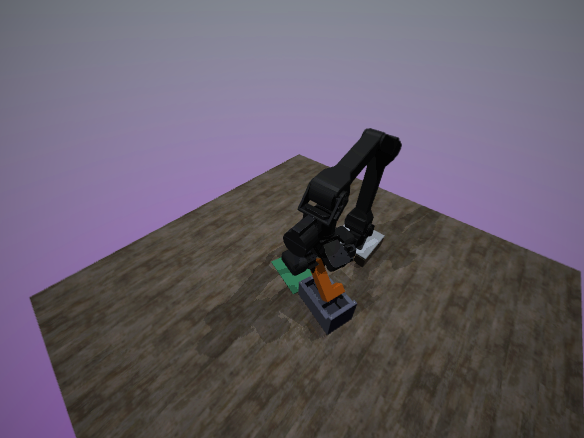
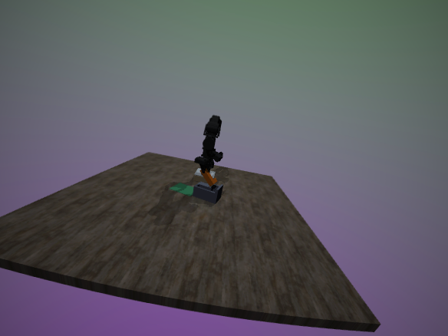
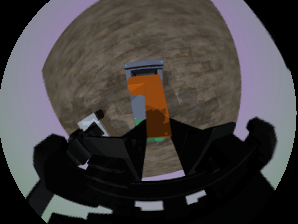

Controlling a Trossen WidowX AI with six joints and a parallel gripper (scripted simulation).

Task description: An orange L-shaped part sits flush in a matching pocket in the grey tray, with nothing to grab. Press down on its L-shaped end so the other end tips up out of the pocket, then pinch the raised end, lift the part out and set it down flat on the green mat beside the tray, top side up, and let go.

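My gripper tip is now 70 mm past the green mat, 100 mm to the left of it and 170 mm above it. The rest, counted from my gripper tip: orange L-shaped part: 40 mm to the left, 30 mm below.
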